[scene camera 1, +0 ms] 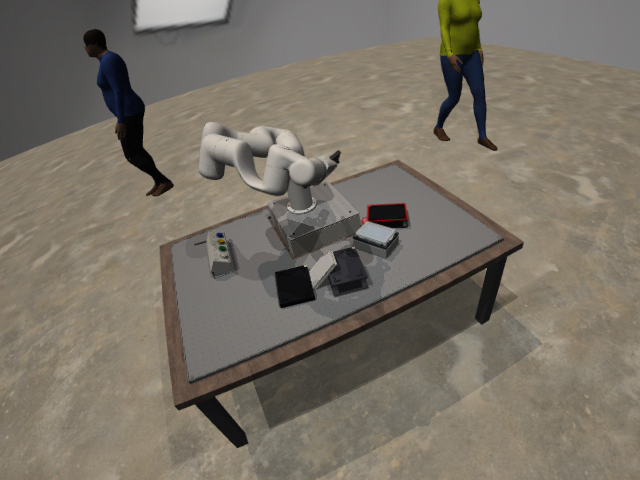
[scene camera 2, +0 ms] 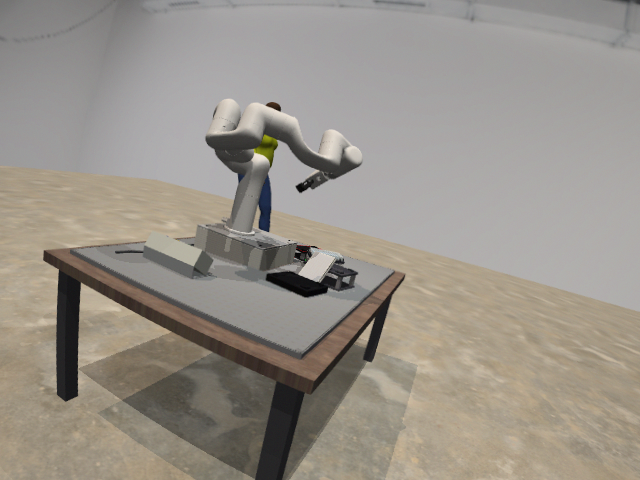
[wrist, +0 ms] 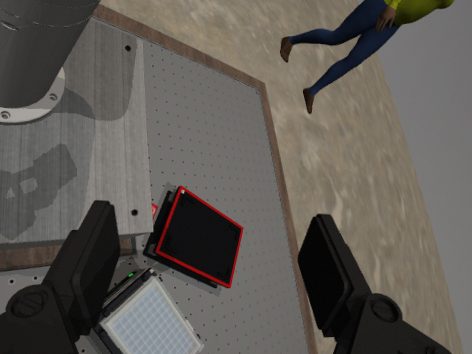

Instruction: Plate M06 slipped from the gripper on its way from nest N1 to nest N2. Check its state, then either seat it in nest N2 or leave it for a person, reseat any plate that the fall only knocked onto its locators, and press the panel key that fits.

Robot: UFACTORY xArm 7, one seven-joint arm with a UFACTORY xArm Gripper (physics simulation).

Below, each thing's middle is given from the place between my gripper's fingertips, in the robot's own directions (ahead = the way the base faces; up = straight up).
My gripper is now 29 cm above the red-rimmed plate (wrist: 201, 233), 24 cm to the right of it and 1 cm short of it. The rest, counted from my hand: black station (scene camera 1: 294, 286) 31 cm below, 25 cm to the right, 12 cm ahead.
